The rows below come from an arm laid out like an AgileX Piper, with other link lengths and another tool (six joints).
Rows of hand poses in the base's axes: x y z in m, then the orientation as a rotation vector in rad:
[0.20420 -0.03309 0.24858 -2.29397 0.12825 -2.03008]
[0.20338 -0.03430 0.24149 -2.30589 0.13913 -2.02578]
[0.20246 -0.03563 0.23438 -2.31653 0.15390 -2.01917]
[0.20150 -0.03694 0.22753 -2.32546 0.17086 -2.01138]
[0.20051 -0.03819 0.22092 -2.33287 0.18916 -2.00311]
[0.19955 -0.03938 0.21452 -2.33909 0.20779 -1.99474]
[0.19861 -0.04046 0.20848 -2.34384 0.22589 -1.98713]
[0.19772 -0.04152 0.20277 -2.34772 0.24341 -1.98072]
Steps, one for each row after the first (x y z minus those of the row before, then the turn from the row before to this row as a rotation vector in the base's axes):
[-0.00082 -0.00121 -0.00709 -0.00028 0.00776 -0.00910]
[-0.00092 -0.00133 -0.00711 0.00308 0.00830 -0.00954]
[-0.00096 -0.00131 -0.00685 0.00542 0.00809 -0.00946]
[-0.00099 -0.00125 -0.00661 0.00695 0.00763 -0.00935]
[-0.00096 -0.00119 -0.00640 0.00771 0.00713 -0.00905]
[-0.00094 -0.00108 -0.00604 0.00786 0.00609 -0.00853]
[-0.00089 -0.00106 -0.00571 0.00744 0.00514 -0.00843]

